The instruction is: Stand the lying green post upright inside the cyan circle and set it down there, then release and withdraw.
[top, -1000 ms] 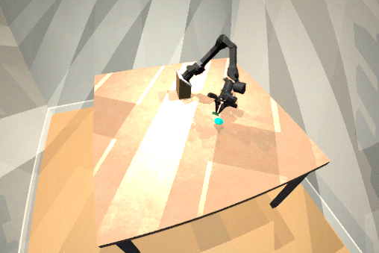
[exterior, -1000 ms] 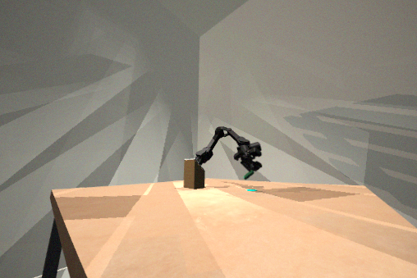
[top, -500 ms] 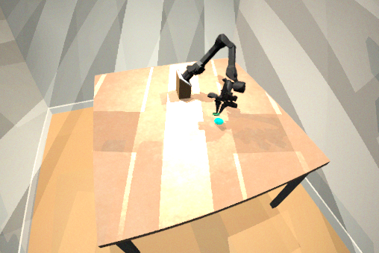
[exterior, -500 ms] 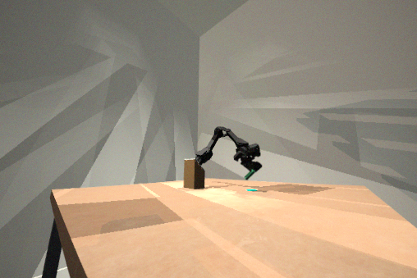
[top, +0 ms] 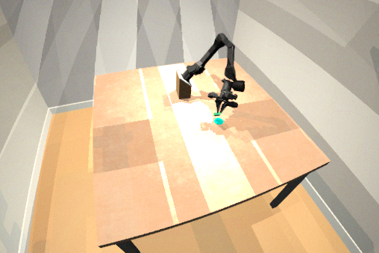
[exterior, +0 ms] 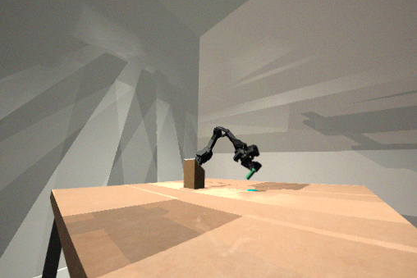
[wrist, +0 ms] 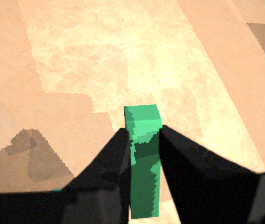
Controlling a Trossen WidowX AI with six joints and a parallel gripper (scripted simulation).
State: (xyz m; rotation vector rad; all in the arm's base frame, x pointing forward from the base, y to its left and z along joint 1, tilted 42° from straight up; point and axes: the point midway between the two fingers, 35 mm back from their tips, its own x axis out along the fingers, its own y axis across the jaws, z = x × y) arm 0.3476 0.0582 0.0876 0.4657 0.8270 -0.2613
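Right now the cyan circle is 30 mm behind my gripper tip, 30 mm to the left of it and 110 mm below it. Round my gripper tip: green post 10 mm behind, 20 mm below.
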